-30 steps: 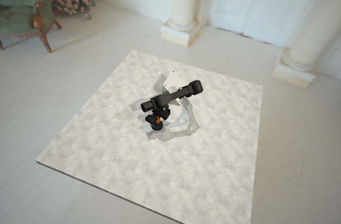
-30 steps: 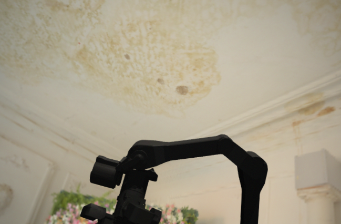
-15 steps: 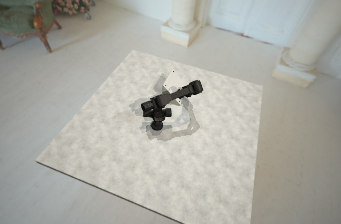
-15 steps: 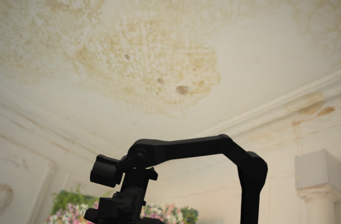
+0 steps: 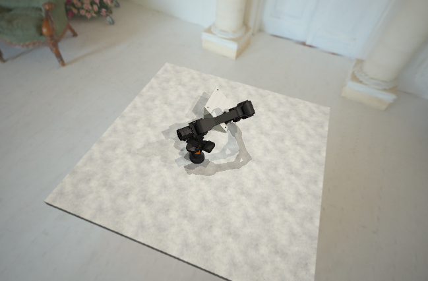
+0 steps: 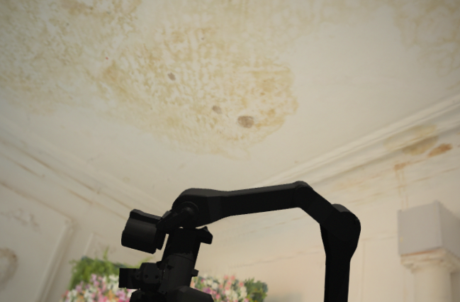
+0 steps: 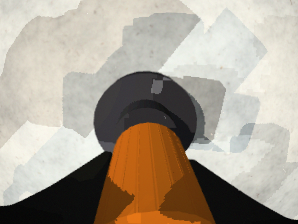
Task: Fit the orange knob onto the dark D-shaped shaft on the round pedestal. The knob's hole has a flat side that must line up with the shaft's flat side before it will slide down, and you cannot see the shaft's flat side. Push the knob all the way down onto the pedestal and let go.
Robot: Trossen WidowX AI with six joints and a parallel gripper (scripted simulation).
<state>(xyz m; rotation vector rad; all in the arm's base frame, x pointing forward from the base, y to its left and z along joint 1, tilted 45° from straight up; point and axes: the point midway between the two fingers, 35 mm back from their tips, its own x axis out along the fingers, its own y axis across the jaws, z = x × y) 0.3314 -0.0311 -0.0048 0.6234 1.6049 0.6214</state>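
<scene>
The orange knob lies 20 mm above my gripper tip. Also, from my gripper tip: dark round pedestal: 40 mm below.
</scene>
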